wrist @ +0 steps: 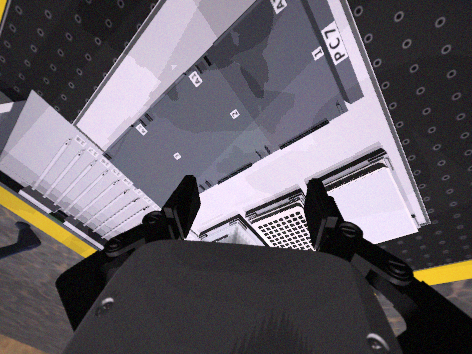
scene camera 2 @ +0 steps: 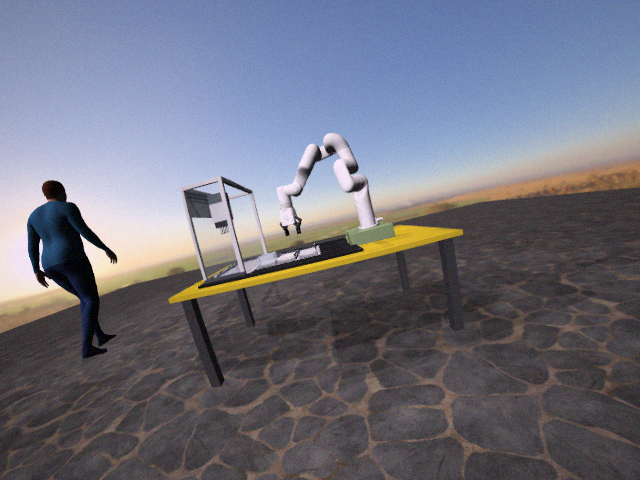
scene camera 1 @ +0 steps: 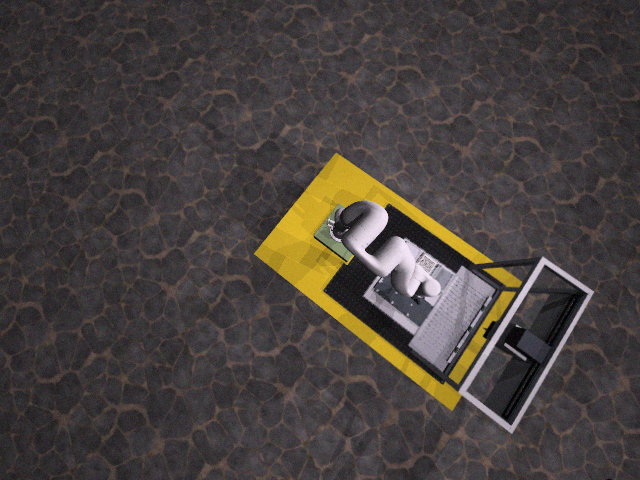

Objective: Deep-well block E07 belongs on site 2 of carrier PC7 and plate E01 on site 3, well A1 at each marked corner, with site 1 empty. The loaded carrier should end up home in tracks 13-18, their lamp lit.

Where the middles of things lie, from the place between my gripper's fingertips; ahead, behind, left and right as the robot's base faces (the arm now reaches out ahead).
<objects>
The grey carrier [scene camera 1: 417, 313] is 4 cm ahead of my hand, 5 cm to the right of it and 10 cm below it.
</objects>
